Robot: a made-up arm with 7 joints.
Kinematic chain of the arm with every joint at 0, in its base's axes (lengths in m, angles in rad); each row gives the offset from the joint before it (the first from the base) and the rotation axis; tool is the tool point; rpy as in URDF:
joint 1: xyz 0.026 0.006 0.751 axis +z
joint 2: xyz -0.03 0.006 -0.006 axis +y
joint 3: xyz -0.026 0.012 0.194 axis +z
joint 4: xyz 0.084 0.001 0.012 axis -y
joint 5: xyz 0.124 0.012 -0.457 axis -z
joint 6: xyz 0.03 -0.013 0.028 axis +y
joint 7: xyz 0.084 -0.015 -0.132 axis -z
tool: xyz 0.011 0.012 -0.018 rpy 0 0 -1.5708
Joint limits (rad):
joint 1: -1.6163..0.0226
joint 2: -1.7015..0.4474
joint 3: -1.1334..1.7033
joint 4: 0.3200..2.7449
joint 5: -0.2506..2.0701
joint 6: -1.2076..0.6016
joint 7: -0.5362..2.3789
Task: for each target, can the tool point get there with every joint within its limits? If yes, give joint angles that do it. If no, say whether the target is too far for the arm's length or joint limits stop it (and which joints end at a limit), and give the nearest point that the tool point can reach.
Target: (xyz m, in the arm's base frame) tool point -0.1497 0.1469 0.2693
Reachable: no: joint limits stop it (at a limit: joint 1, joint 2, joint 4, joint 5) | nearest point -0.2113 0.0573 0.3693 | short by 0.148 m
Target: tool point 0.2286 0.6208 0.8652
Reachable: yes | joints -0.2806 -0.9507 1.3592 0.6921 -0.0371 -0.6043 1.6682
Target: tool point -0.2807 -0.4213 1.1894
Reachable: yes | joints -0.1482 -1.4313 -0.5924 1.4272 1.3746 -0.3673 -0.0124
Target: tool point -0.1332 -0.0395 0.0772
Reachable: no: joint limits stop it (at a limit: joint 1, joint 2, joint 4, joint 5) | nearest point -0.1058 -0.0777 0.3039 | short by 0.232 m
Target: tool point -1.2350 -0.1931 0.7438
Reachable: no: too far | nearest point -0.8439 -0.1313 0.7442 | short by 0.396 m
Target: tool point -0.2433 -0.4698 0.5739
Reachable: yes | joints -1.4601 0.1669 -0.4099 0.8207 1.0916 0.1074 1.3281
